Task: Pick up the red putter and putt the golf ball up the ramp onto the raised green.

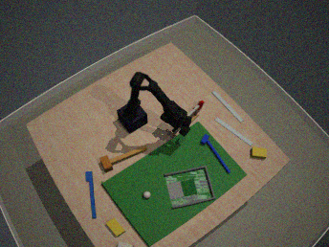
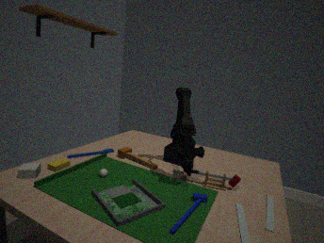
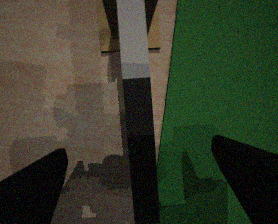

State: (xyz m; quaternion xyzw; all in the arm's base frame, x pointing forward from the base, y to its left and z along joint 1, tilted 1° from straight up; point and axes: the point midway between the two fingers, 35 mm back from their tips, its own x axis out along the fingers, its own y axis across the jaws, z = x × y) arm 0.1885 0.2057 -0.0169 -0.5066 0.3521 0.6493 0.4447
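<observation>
The red putter is 40 mm behind my gripper tip and 110 mm to the left of it. The rest, counted from my gripper tip: blue putter (250 mm ahead, 140 mm to the left, 40 mm below); white golf ball (300 mm ahead, 350 mm to the right, 30 mm below); small wooden stand (50 mm behind, 120 mm to the left, 20 mm below).
</observation>
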